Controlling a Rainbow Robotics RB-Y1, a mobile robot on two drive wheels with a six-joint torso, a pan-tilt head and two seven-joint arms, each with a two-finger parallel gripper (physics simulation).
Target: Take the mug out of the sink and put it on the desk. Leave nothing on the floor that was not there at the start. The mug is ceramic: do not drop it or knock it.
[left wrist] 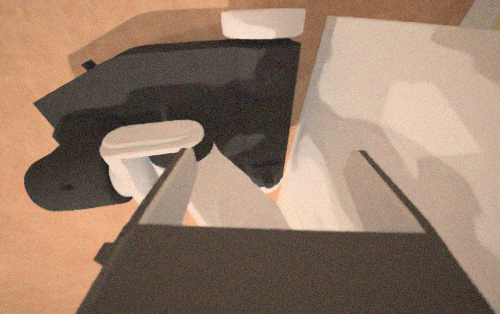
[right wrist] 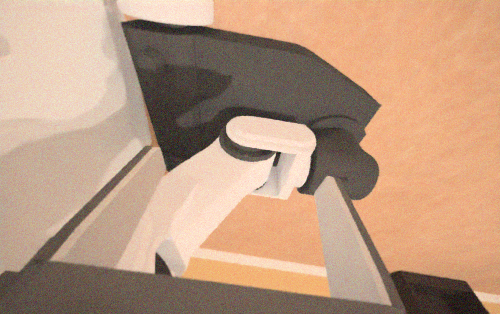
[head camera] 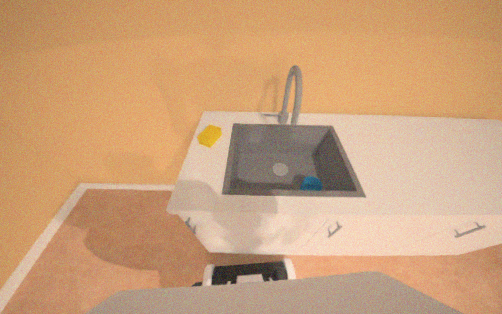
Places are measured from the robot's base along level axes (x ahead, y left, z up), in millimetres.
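Pixels of known places: left gripper, fingertip midpoint: (left wrist: 269, 159); right gripper, fingertip midpoint: (right wrist: 243, 171).
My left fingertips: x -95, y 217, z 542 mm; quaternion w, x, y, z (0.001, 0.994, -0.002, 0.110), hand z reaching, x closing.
Behind a point stands the place of what it marks.
A blue mug (head camera: 311, 183) {x 320, y -339, z 737 mm} sits at the bottom of the grey sink (head camera: 227, 172), near its front right part; its lower side is hidden by the sink's front rim. The desk does not show in any view. My left gripper (left wrist: 269, 159) {x -95, y 217, z 542 mm} is open, with no object between its fingers; the robot's own base and a white cabinet front show beyond it. My right gripper (right wrist: 243, 171) {x -222, y -226, z 535 mm} is open, with no object between its fingers; the robot's own base and leg show beyond it. Neither gripper shows in the head camera view.
The sink is set in a white counter (head camera: 425, 165) {x 266, y -793, z 910 mm} against the orange wall. A grey faucet (head camera: 298, 95) rises behind the sink. A yellow sponge (head camera: 209, 135) {x 471, y 149, z 955 mm} lies on the counter left of the sink. Cabinet handles (head camera: 470, 230) stick out below the counter. The robot's base stands close to the cabinet front.
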